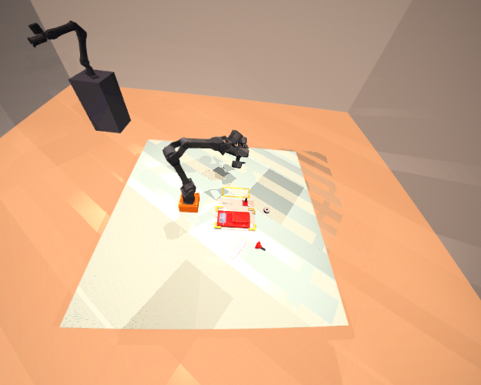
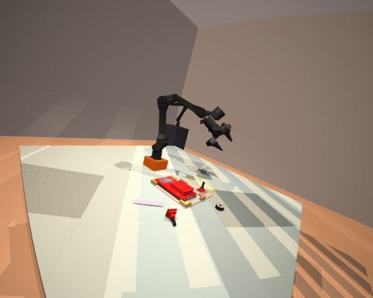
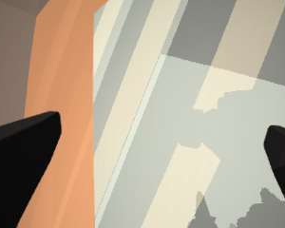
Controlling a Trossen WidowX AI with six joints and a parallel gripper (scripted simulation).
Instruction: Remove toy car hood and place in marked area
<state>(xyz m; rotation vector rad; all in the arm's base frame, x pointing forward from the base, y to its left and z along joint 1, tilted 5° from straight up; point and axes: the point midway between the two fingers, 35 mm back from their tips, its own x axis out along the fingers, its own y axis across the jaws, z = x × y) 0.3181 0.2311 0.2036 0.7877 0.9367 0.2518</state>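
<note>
My gripper tip is 32 cm to the left of the red hood and 22 cm above it. Also, from my gripper tip: wheel (18 cm ahead, 23 cm to the right, 25 cm below); then pale strip (1 cm ahead, 51 cm to the right, 26 cm below).
</note>
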